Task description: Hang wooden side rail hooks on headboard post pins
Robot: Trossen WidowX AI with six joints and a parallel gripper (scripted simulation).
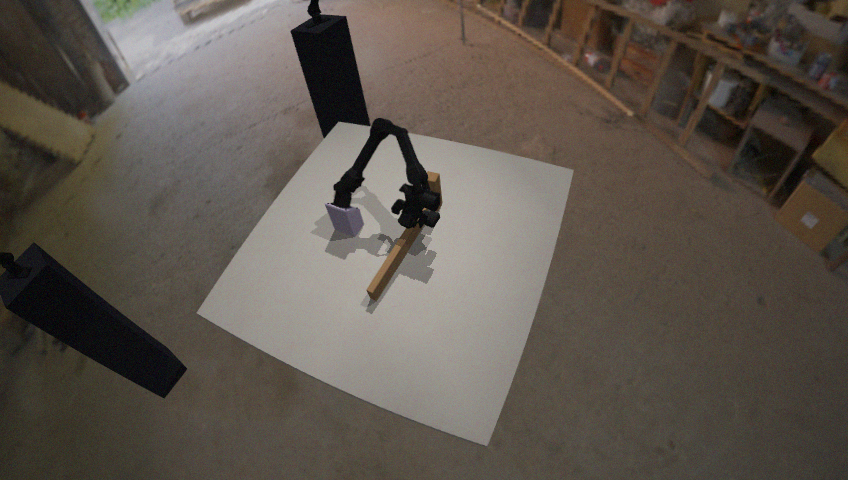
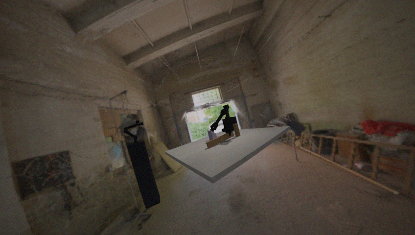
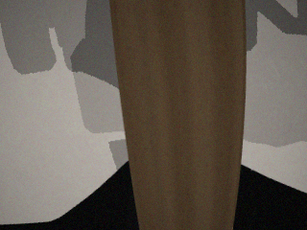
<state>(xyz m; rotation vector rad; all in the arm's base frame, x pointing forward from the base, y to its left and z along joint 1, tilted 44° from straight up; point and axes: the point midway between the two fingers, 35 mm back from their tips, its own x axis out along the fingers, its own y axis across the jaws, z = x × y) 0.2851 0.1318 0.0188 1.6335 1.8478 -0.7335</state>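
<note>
Now: the headboard post 2 cm behind my gripper tip, 15 cm to the left of it and 4 cm above it.
</note>
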